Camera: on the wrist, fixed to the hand. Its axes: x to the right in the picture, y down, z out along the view.
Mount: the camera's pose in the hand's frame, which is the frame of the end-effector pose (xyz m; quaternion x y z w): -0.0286 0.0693 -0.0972 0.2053 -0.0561 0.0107 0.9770
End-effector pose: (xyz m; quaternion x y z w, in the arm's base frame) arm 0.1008 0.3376 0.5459 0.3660 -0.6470 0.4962 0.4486
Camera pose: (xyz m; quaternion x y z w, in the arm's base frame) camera 0.0677 0.4493 0.5074 0.4706 -0.5593 0.6019 0.3215
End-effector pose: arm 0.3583 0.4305 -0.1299 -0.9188 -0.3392 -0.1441 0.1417
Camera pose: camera 0.3671 0.3285 -0.0622 -0.8803 -0.3591 -0.0181 0.3096
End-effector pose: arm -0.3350 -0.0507 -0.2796 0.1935 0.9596 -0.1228 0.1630
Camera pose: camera -0.3073 0.0309 -0.1922 0.2259 0.9012 -0.3261 0.1747
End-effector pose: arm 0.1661 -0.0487 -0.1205 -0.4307 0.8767 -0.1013 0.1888
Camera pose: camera 0.0917 0.0176 -0.0488 -0.3783 0.8298 -0.2528 0.3232
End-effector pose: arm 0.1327 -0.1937 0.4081 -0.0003 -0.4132 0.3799 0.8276
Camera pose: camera 0.1451 -0.1319 0.3027 0.1865 -0.3721 0.4649 0.7814
